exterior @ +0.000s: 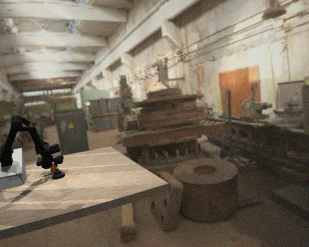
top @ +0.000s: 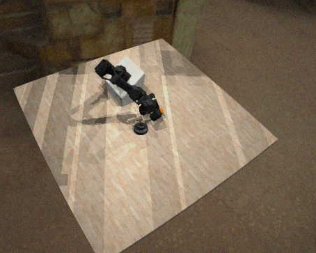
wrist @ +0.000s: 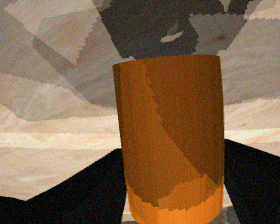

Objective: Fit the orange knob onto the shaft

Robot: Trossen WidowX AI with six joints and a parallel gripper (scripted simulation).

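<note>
Right now my gripper tip is 10 mm past the orange knob and 10 mm to the left of it. Also, from my gripper tip: round pedestal 10 mm ahead, 160 mm to the right, 10 mm below.
</note>
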